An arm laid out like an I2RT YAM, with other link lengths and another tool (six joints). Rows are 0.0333 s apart.
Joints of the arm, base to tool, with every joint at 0 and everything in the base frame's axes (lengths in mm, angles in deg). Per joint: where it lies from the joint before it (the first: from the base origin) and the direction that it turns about. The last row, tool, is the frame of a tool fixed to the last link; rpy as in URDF.
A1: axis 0 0 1 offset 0.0 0.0 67.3
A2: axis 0 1 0 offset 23.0 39.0 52.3
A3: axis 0 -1 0 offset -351.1 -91.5 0.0
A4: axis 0 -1 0 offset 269.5 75.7 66.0
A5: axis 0 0 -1 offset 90.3 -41.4 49.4
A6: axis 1 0 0 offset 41.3 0.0 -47.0
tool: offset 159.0 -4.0 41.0 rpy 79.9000 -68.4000 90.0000
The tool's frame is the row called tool.
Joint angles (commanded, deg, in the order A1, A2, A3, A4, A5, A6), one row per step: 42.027 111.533 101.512 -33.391 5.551 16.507; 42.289 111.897 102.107 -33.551 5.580 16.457; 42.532 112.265 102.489 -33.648 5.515 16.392; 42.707 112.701 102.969 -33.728 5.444 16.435; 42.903 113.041 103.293 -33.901 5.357 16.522; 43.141 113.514 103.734 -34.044 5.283 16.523; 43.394 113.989 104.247 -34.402 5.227 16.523; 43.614 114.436 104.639 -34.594 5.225 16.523; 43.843 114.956 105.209 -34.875 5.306 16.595; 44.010 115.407 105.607 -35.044 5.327 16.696; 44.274 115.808 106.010 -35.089 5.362 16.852; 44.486 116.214 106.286 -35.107 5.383 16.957; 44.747 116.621 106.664 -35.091 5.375 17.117
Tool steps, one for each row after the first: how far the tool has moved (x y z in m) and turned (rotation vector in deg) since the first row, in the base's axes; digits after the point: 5 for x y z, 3 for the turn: -0.00019 0.00385 0.00060 0.003 -0.087 0.275; -0.00073 0.00757 -0.00054 -0.059 -0.022 0.610; -0.00040 0.01095 -0.00153 -0.021 0.055 0.807; -0.00098 0.01388 -0.00325 -0.052 0.271 1.006; -0.00131 0.01776 -0.00530 -0.133 0.435 1.297; -0.00207 0.02141 -0.00763 -0.322 0.697 1.590; -0.00244 0.02466 -0.01003 -0.490 0.878 1.811; -0.00240 0.02801 -0.01204 -0.648 1.039 1.931; -0.00227 0.03070 -0.01438 -0.752 1.232 2.013; -0.00268 0.03439 -0.01562 -0.711 1.311 2.143; -0.00294 0.03749 -0.01795 -0.764 1.451 2.267; -0.00337 0.04136 -0.01928 -0.679 1.530 2.422
